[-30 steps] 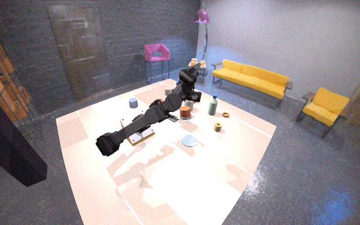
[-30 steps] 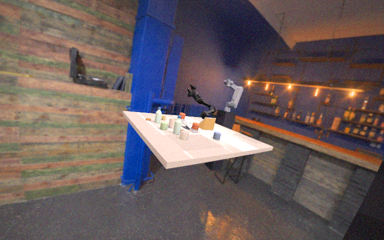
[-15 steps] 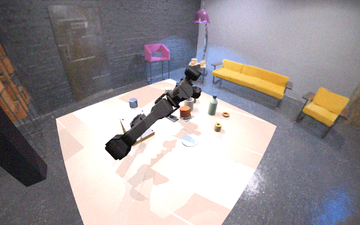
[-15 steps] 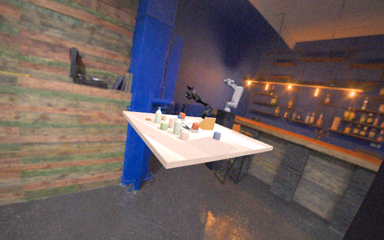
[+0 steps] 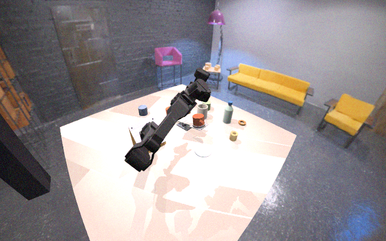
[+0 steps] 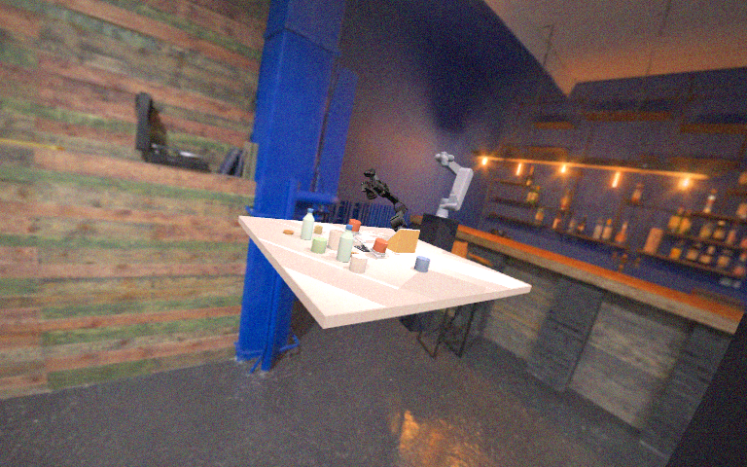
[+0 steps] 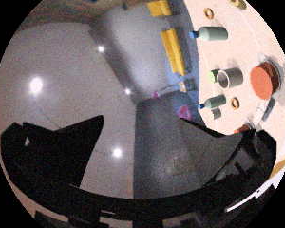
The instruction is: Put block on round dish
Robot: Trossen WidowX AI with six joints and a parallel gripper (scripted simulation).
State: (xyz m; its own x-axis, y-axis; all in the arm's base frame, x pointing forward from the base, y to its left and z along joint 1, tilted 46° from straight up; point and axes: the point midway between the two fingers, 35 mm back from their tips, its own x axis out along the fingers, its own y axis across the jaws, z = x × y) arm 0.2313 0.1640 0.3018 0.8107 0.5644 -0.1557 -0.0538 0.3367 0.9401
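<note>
Right now the orange cup is 32 cm below my gripper tip, 29 cm to the left of it and 4 cm behind it. Also, from my gripper tip: balance: 36 cm below, 14 cm to the left; round white dish: 38 cm below, 12 cm to the right, 5 cm behind; balance beam: 34 cm below, 14 cm to the left, 1 cm behind.
</note>
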